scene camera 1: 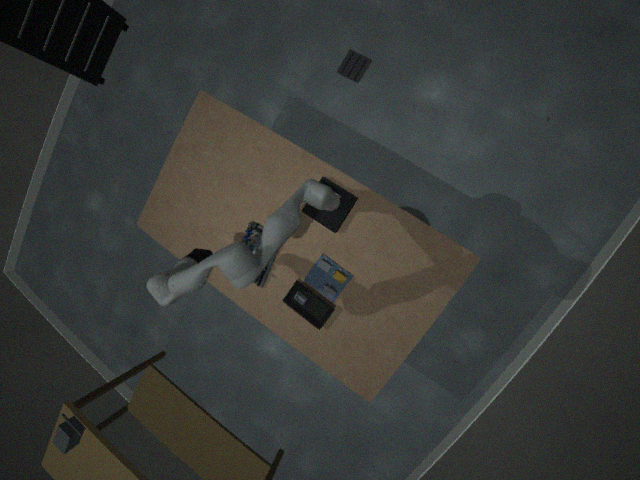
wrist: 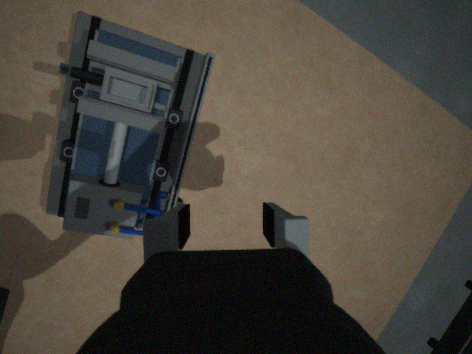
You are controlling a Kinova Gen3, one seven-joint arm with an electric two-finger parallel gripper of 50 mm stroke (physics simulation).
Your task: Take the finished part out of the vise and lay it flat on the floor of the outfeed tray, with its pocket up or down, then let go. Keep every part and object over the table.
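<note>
The finished part, a light grey block with its rectangular pocket facing up, sits between the jaws of the grey and blue vise. In the scene view the arm partly covers the vise, and I cannot make out the part there. My gripper is open and empty, above the table, beside the vise end with the blue and yellow fittings. In the scene view its fingertips are hidden. The dark walled tray, which looks like the outfeed tray, lies near the front table edge. A small grey rectangle shows inside it.
A blue slotted board with a yellow block lies against the dark tray. A black square plate is under the arm's far end. A dark handle sticks out of the vise's side. The table edge passes right of the gripper in the wrist view.
</note>
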